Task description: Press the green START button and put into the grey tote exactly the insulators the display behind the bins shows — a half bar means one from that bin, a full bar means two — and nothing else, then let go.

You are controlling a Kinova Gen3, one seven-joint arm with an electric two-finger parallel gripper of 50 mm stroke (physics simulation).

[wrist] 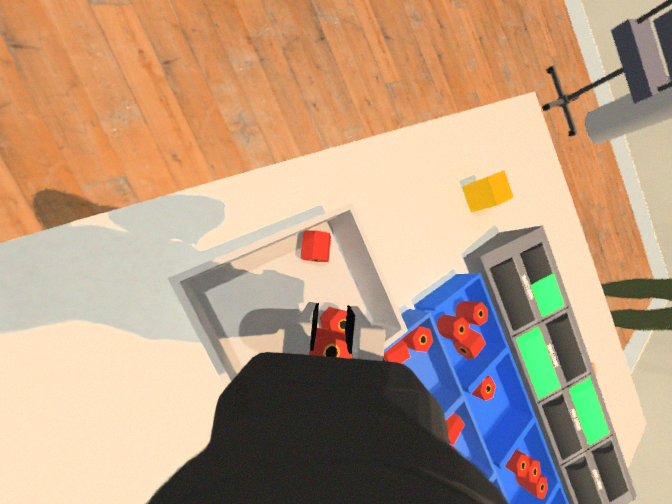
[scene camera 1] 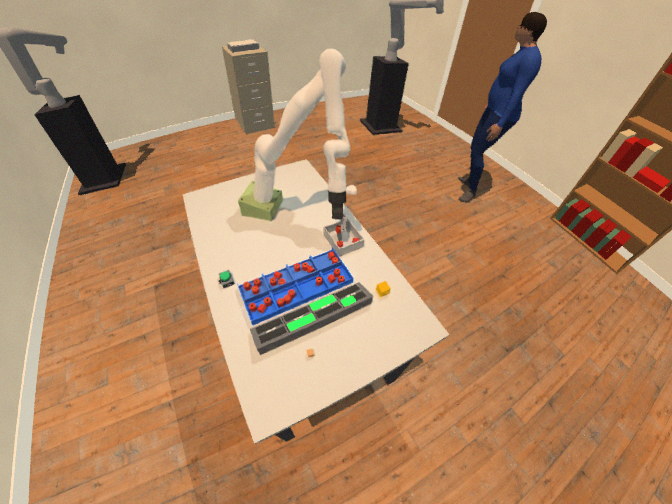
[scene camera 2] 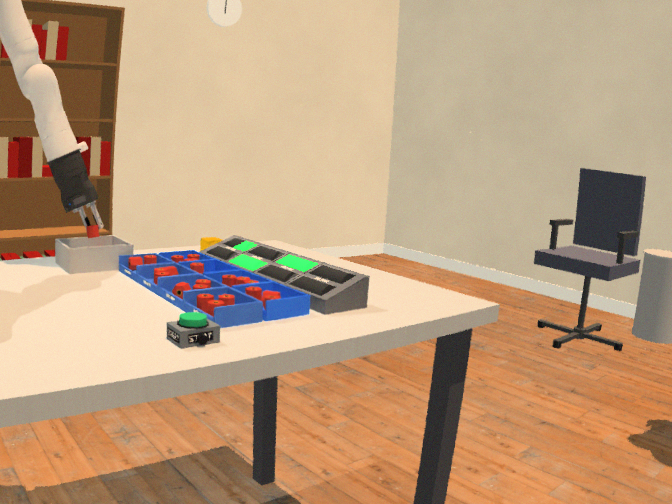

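Observation:
My gripper (scene camera 1: 337, 225) hangs just over the grey tote (scene camera 1: 343, 237), shut on a red insulator (wrist: 331, 342); it also shows in the side view (scene camera 2: 91, 225) with the insulator (scene camera 2: 93, 231) at the tote's rim (scene camera 2: 89, 253). In the tote lie a red insulator (wrist: 315, 245) at the far corner and another (wrist: 337, 319) right under my fingers. The blue bin tray (scene camera 1: 295, 284) holds several red insulators. The display (scene camera 1: 312, 317) behind it shows two full green bars (scene camera 1: 301, 322) (scene camera 1: 323, 302) and a half bar (scene camera 1: 348, 300). The green START button (scene camera 1: 225, 277) sits left of the bins.
A yellow cube (scene camera 1: 383, 288) lies right of the display and a small orange cube (scene camera 1: 310, 352) in front of it. The arm's green base (scene camera 1: 260, 201) stands at the back of the table. A person (scene camera 1: 504, 103) stands off to the right on the floor.

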